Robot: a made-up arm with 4 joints.
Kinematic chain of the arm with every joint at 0, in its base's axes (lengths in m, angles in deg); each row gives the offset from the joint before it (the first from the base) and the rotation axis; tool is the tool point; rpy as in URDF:
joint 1: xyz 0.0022 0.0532 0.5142 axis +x
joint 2: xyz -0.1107 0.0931 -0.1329 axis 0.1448 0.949 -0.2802
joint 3: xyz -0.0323 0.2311 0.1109 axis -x
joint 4: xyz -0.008 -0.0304 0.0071 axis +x
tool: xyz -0.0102 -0.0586 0.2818 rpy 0 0 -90
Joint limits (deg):
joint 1: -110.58..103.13
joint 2: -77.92..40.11
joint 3: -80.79..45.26
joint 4: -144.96..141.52
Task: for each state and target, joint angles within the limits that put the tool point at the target. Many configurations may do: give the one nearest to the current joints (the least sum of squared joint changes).
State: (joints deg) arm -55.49 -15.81 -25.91 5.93
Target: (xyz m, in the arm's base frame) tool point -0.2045 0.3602 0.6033
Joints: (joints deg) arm -33.23 -6.63 -11.35 -5.09
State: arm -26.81 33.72 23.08 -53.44
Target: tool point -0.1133 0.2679 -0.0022
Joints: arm -54.20 22.85 45.26 -92.56
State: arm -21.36 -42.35 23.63 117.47
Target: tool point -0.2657 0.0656 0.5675
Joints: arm 23.72 -33.63 35.80 94.45
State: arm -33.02 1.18 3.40 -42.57
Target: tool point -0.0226 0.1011 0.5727
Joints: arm -27.39 40.01 -45.77 5.23
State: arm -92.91 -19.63 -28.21 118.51
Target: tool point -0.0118 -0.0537 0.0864
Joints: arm -54.68 -59.38 -43.91 127.34
